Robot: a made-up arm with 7 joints.
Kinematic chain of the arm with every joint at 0, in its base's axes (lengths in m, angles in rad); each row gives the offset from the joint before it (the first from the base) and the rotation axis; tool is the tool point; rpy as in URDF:
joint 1: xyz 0 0 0.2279 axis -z
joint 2: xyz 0 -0.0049 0.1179 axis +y
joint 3: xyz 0 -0.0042 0.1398 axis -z
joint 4: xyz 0 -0.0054 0.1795 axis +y
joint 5: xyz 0 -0.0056 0.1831 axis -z
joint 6: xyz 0 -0.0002 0.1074 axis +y
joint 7: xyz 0 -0.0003 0.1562 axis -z
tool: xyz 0 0 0 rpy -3.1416 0 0
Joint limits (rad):
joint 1: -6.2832..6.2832
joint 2: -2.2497..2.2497
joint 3: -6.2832..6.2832
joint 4: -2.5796..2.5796
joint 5: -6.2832..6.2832
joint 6: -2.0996..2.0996
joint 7: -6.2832..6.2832
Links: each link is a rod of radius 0.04 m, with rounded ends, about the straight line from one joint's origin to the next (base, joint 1, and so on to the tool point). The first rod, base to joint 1, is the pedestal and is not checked.
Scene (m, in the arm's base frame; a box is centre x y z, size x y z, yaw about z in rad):
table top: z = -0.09
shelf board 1: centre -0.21 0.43 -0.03 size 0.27 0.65 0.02 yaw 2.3
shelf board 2: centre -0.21 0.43 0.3 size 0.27 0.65 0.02 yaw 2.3
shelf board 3: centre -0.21 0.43 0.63 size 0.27 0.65 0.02 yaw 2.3
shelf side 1: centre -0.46 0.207 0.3 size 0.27 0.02 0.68 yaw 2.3
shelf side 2: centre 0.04 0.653 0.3 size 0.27 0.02 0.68 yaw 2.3
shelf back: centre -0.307 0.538 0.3 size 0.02 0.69 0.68 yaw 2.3
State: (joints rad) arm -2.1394 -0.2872 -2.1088 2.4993 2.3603 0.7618 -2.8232
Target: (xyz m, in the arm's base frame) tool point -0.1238 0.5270 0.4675
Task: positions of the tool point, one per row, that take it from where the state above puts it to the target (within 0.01 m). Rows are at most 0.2 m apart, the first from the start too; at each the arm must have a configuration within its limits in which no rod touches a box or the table.
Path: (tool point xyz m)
1: -0.2920 -0.1053 0.4055
2: -0.3029 0.0578 0.4378
3: -0.2269 0.2059 0.4582
4: -0.0852 0.2946 0.4674
5: 0.0807 0.2981 0.4675
6: 0.0103 0.3918 0.4650
7: -0.0626 0.4657 0.4669
8: -0.1238 0.5270 0.4675

